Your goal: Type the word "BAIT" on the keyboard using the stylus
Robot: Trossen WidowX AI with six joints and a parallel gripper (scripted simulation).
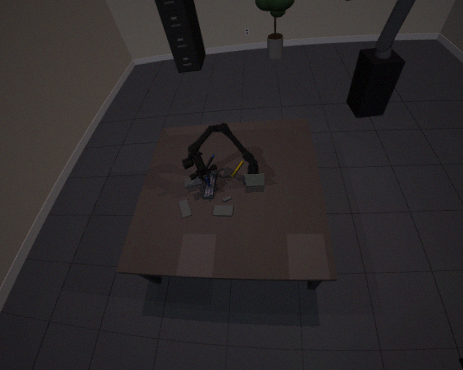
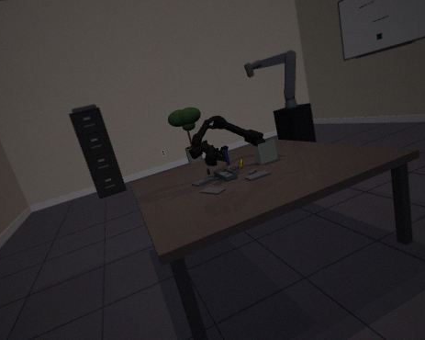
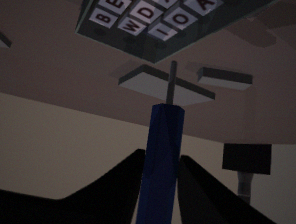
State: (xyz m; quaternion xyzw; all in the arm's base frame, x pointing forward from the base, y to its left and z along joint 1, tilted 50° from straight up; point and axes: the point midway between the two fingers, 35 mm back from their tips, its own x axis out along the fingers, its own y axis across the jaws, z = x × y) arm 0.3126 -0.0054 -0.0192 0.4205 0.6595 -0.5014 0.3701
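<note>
The eraser-like block lies 10 cm below my gripper tip, 10 cm behind it and 7 cm to the left of it. The rest, counted from my gripper tip: yellow pen (19 cm behind, 17 cm to the right, 10 cm below); blue stylus (1 cm below).
</note>
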